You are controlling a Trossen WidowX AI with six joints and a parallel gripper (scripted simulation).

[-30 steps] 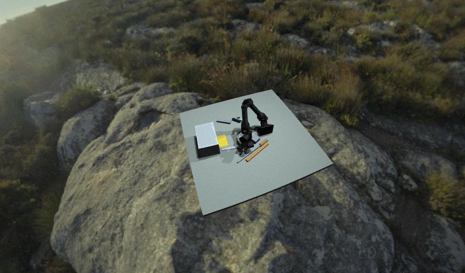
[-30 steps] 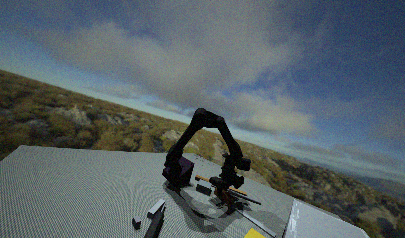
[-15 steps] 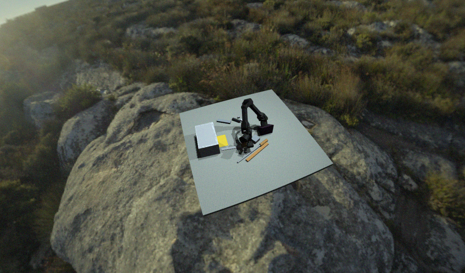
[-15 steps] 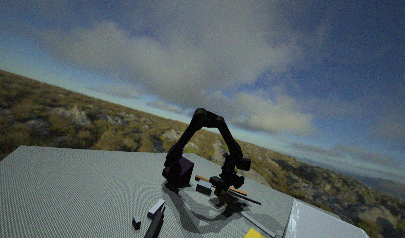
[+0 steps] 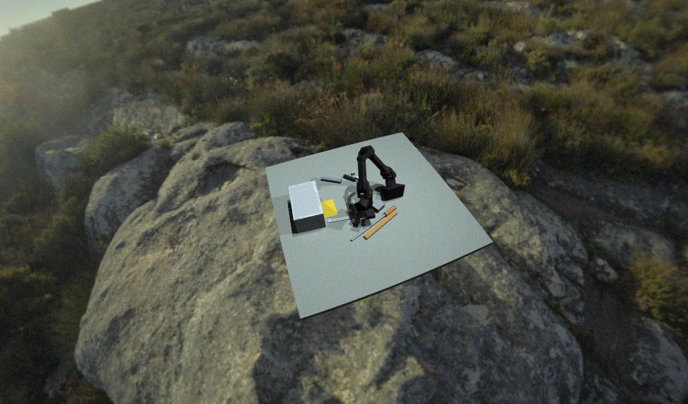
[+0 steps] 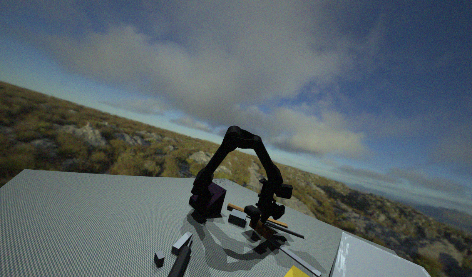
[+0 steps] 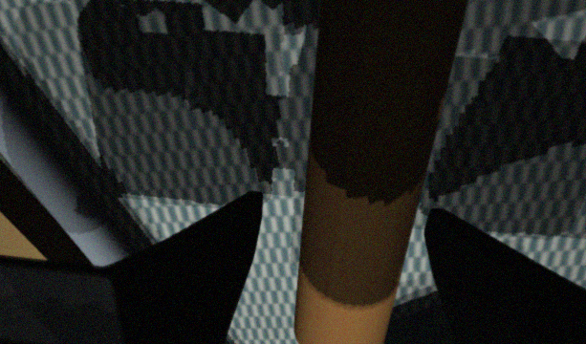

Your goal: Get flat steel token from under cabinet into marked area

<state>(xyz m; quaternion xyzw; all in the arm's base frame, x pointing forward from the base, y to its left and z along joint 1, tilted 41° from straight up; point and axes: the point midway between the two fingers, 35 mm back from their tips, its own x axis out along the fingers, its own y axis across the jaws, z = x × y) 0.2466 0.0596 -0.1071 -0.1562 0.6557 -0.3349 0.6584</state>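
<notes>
My gripper tip is 9 cm past the grey block, 3 cm to the left of it and 1 cm below it. Also, from my gripper tip: grey bar (10 cm behind, 32 cm to the right); small grey cube (8 cm behind, 41 cm to the right); wooden stick (5 cm behind, 11 cm to the left).
</notes>
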